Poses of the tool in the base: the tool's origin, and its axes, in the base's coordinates. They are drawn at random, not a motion.
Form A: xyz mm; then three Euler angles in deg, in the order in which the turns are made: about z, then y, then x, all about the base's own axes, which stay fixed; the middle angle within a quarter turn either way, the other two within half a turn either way.
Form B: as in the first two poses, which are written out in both.
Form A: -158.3 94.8 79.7 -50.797 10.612 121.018
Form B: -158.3 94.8 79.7 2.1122 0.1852 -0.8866
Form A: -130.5 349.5 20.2 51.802 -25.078 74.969
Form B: -130.5 349.5 20.2 1.3085 -0.4377 0.9041
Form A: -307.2 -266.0 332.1 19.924 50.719 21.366
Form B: -307.2 -266.0 332.1 0.3729 0.8852 0.3477
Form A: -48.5 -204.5 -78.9 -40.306 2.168 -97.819
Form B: -48.5 -204.5 -78.9 -1.7073 0.0378 -0.7035
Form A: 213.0 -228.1 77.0 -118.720 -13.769 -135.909
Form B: 213.0 -228.1 77.0 -2.3721 -0.2403 -2.0721
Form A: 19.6 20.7 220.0 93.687 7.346 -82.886
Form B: 19.6 20.7 220.0 -1.4466 0.1282 1.6351
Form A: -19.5 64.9 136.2 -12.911 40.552 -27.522
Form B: -19.5 64.9 136.2 -0.4803 0.7078 -0.2253
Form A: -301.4 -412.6 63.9 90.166 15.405 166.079
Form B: -301.4 -412.6 63.9 2.8986 0.2689 1.5737
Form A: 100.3 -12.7 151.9 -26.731 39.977 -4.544
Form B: 100.3 -12.7 151.9 -0.0793 0.6977 -0.4665
